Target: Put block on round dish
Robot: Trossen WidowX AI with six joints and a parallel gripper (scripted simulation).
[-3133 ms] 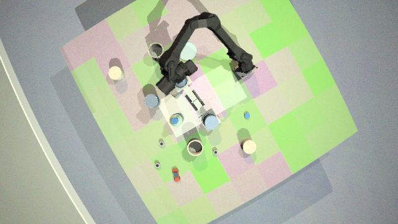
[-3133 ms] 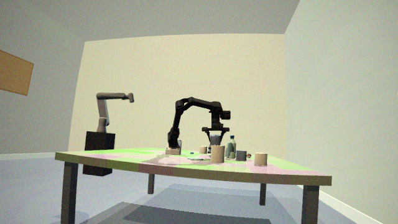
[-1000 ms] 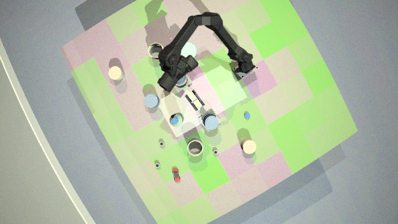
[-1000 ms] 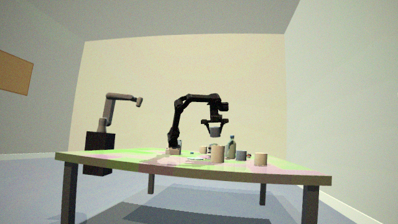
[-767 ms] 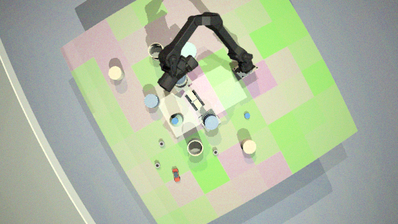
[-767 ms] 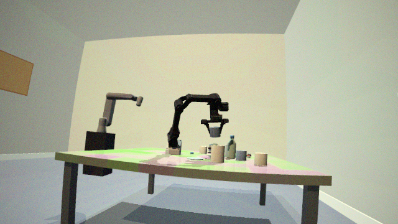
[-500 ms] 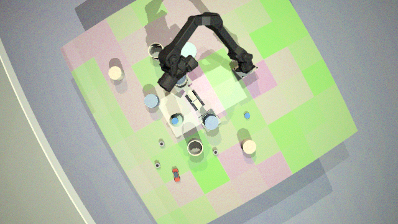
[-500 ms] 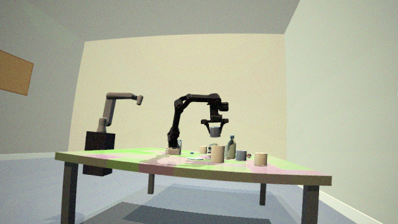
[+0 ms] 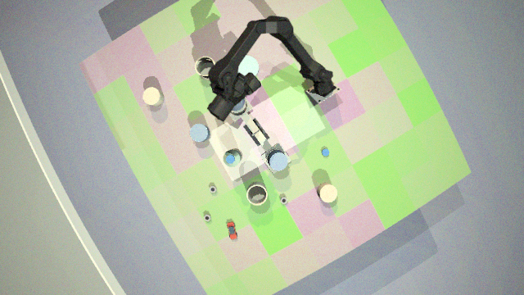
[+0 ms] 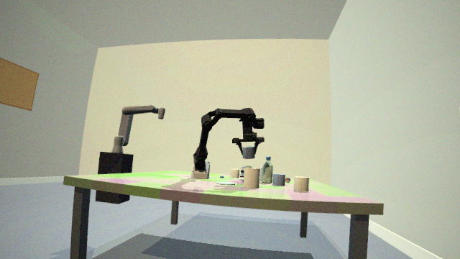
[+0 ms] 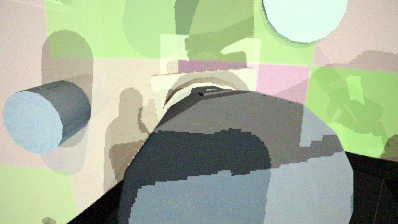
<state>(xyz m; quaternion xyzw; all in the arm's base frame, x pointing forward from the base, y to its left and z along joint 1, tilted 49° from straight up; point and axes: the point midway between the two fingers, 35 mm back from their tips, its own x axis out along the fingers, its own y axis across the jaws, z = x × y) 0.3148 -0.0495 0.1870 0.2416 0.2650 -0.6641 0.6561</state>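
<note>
Right now the pale green block is 10 mm to the left of my gripper tip and 80 mm below it. Also, from my gripper tip: pale round dish 120 mm behind, 100 mm to the right, 170 mm below; small balance 10 mm ahead, 140 mm to the left, 130 mm below; blue-capped bottle 140 mm ahead, 160 mm to the left, 60 mm below.
</note>
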